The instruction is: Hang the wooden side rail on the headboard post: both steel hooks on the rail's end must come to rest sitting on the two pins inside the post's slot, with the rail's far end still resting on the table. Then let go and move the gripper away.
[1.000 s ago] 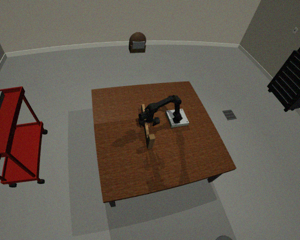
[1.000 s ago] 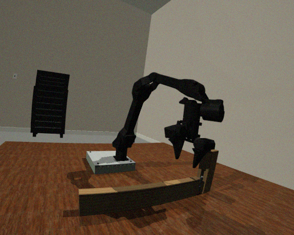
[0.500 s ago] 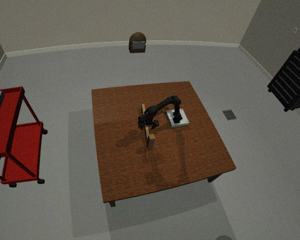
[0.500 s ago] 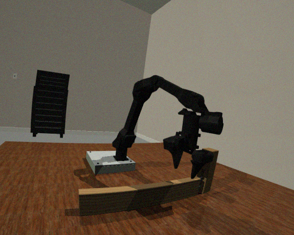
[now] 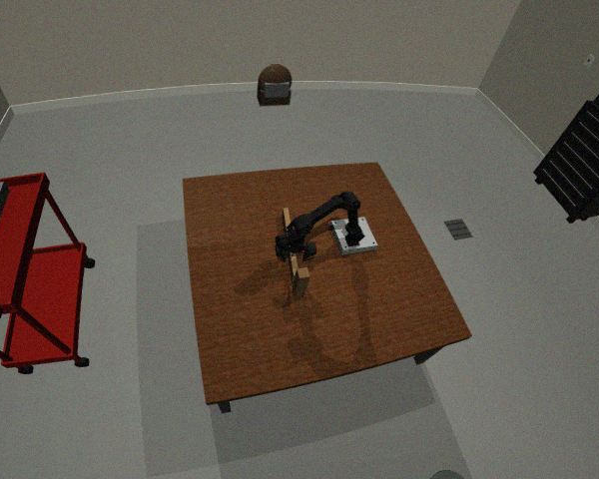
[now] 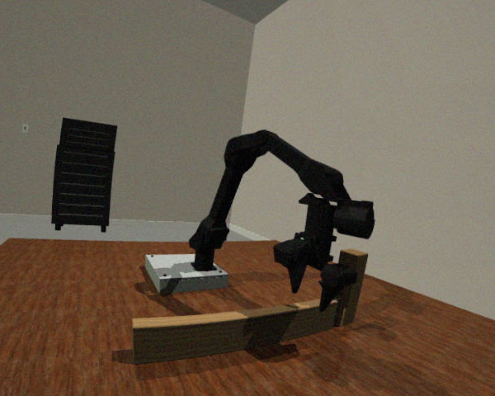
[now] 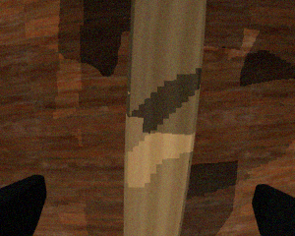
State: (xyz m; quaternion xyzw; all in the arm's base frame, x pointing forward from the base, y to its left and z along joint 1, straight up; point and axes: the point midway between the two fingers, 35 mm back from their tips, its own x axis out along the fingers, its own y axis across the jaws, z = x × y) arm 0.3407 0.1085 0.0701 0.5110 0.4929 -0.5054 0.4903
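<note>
My gripper tip is now 13 cm to the right of the headboard post and 1 cm past it.
</note>
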